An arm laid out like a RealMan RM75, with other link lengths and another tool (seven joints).
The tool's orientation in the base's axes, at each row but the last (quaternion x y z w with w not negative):
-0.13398, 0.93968, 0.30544, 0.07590
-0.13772, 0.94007, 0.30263, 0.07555
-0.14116, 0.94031, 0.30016, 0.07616
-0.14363, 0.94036, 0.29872, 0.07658
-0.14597, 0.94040, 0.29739, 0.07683
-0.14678, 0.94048, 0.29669, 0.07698
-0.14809, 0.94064, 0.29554, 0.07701
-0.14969, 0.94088, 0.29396, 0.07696
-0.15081, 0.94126, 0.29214, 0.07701
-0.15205, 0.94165, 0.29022, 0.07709
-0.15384, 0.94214, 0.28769, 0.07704
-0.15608, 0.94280, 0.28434, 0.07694
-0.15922, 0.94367, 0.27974, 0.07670
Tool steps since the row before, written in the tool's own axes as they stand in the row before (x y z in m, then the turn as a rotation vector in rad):
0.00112, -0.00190, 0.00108, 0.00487, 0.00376, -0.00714
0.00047, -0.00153, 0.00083, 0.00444, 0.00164, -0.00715
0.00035, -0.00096, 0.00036, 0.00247, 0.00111, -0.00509
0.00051, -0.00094, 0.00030, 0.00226, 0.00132, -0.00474
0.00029, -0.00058, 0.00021, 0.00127, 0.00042, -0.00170
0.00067, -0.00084, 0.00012, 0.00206, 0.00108, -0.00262
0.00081, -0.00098, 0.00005, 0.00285, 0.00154, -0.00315
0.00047, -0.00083, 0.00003, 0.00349, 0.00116, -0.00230
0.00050, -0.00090, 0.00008, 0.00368, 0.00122, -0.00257
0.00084, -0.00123, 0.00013, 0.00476, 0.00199, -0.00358
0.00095, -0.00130, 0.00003, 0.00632, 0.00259, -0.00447
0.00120, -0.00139, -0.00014, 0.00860, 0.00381, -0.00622
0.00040, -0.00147, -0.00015, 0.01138, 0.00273, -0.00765
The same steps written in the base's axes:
-0.00043, -0.00107, -0.00217, -0.00619, -0.00232, 0.00671
0.00007, -0.00080, -0.00161, -0.00514, -0.00389, 0.00566
-0.00001, -0.00061, -0.00089, -0.00299, -0.00266, 0.00415
-0.00017, -0.00067, -0.00087, -0.00283, -0.00224, 0.00403
-0.00008, -0.00040, -0.00055, -0.00143, -0.00095, 0.00131
-0.00036, -0.00074, -0.00070, -0.00245, -0.00115, 0.00223
-0.00044, -0.00093, -0.00075, -0.00337, -0.00128, 0.00272
-0.00017, -0.00074, -0.00057, -0.00380, -0.00124, 0.00168
-0.00017, -0.00078, -0.00066, -0.00402, -0.00140, 0.00189
-0.00038, -0.00109, -0.00095, -0.00535, -0.00163, 0.00286
-0.00046, -0.00124, -0.00092, -0.00706, -0.00204, 0.00354
-0.00067, -0.00148, -0.00088, -0.00972, -0.00263, 0.00508
0.00012, -0.00135, -0.00071, -0.01203, -0.00499, 0.00508

